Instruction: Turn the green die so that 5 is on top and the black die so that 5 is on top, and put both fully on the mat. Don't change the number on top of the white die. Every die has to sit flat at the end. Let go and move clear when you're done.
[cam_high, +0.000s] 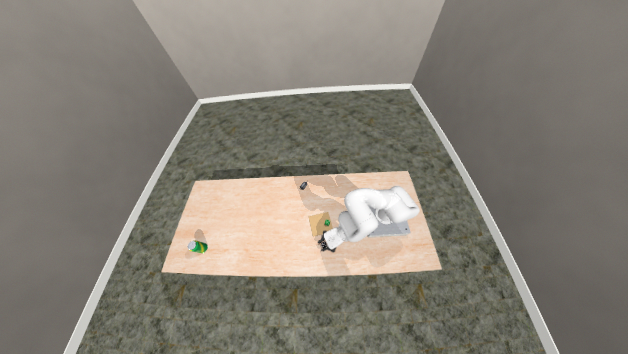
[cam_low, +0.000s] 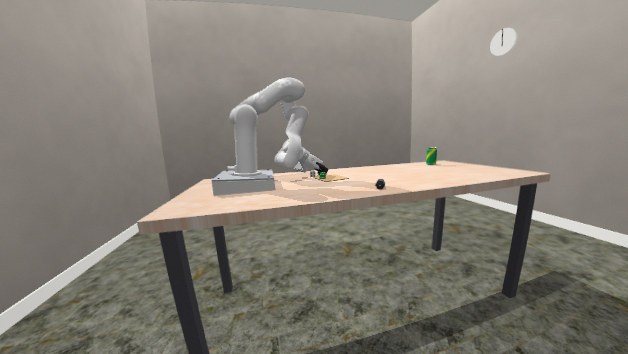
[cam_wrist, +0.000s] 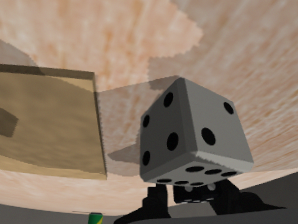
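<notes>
My hand is 10 mm to the left of the black die, 10 mm past it and 10 mm above it. Also, from my hand: white die (60 mm to the right, 60 mm behind, 10 mm below); then green die (150 mm to the right, 20 mm behind, 10 mm below); then tan mat (140 mm to the right, 30 mm ahead, 20 mm below).
</notes>
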